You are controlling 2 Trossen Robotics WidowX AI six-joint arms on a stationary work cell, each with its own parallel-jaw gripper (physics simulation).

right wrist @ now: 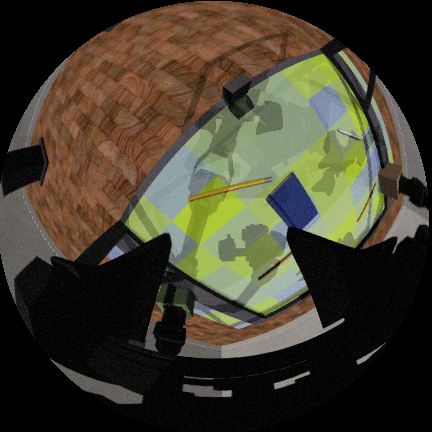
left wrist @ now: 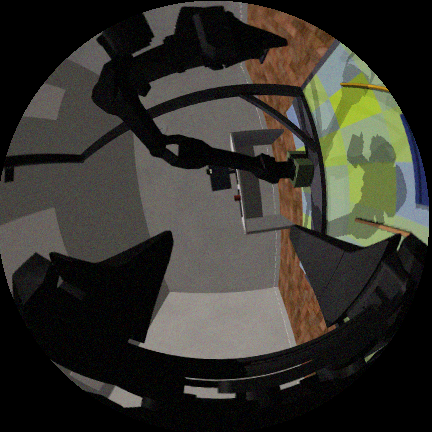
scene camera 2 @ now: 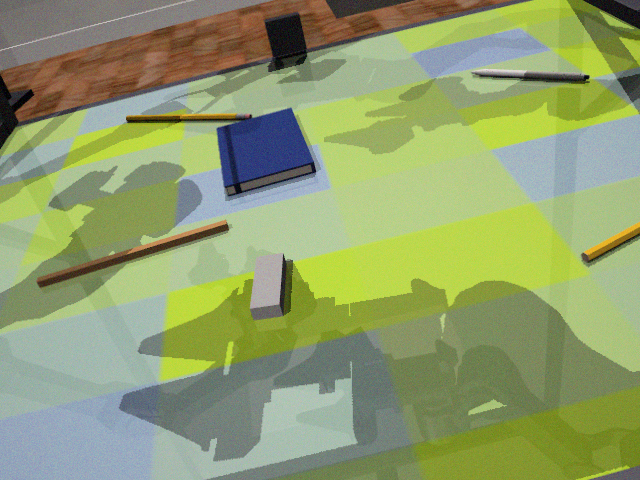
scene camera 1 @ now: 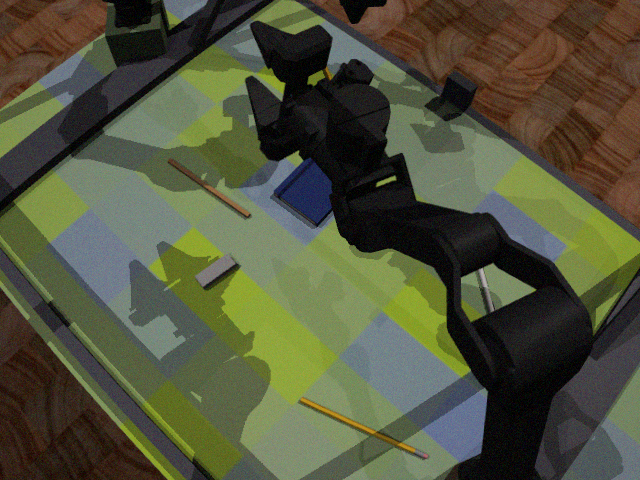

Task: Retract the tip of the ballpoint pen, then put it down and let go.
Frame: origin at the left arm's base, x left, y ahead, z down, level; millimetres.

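Seen in the pictures: left gripper, fingertip midpoint: (left wrist: 233, 233) (scene camera 1: 250, 51); right gripper, fingertip midpoint: (right wrist: 230, 236) (left wrist: 273, 47); left arm's base, link origin: (right wrist: 400, 183); right arm's base, link origin: (right wrist: 174, 310) (left wrist: 290, 168) (scene camera 1: 133, 13).
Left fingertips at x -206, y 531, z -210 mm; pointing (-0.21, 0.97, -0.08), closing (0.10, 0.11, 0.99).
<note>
Pixels of each thing's top centre, then the offset from my left fingertips to it.
- ballpoint pen, top centre: (scene camera 2: 527, 69) (scene camera 1: 487, 287) (right wrist: 351, 133) dx -83, dy -367, dz +305 mm
- blue notebook, top centre: (scene camera 2: 260, 143) (scene camera 1: 323, 177) (right wrist: 295, 206) dx -69, dy -59, dz +303 mm
- brown stick, top centre: (scene camera 2: 132, 250) (scene camera 1: 207, 186) (left wrist: 379, 226) (right wrist: 279, 263) dx +61, dy +75, dz +308 mm
- grey eraser, top centre: (scene camera 2: 267, 279) (scene camera 1: 215, 269) dx +159, dy -39, dz +303 mm
- black block, top centre: (scene camera 2: 281, 16) (scene camera 1: 462, 81) (right wrist: 238, 82) dx -350, dy -131, dz +257 mm
The ballpoint pen (scene camera 1: 484, 289) (scene camera 2: 529, 75) (right wrist: 349, 134) lies on the table, white toward its pointed end and grey toward its dark-capped end. In scene camera 1 my left arm hides part of it. Whether its tip is out is too small to tell. My left gripper (scene camera 1: 250, 51) (left wrist: 233, 233) is open and empty, raised above the table, far from the pen. My right gripper (right wrist: 230, 236) is open and empty, high and away from the pen; part of it shows at the top edge of scene camera 1.
A blue notebook (scene camera 1: 305, 193) (scene camera 2: 266, 149) lies mid-table. Around it are a brown stick (scene camera 1: 209, 187) (scene camera 2: 134, 253), a grey eraser (scene camera 1: 217, 271) (scene camera 2: 267, 284) and two yellow pencils (scene camera 1: 361, 427) (scene camera 2: 188, 117). A black block (scene camera 1: 458, 93) (scene camera 2: 286, 36) stands at the table edge.
</note>
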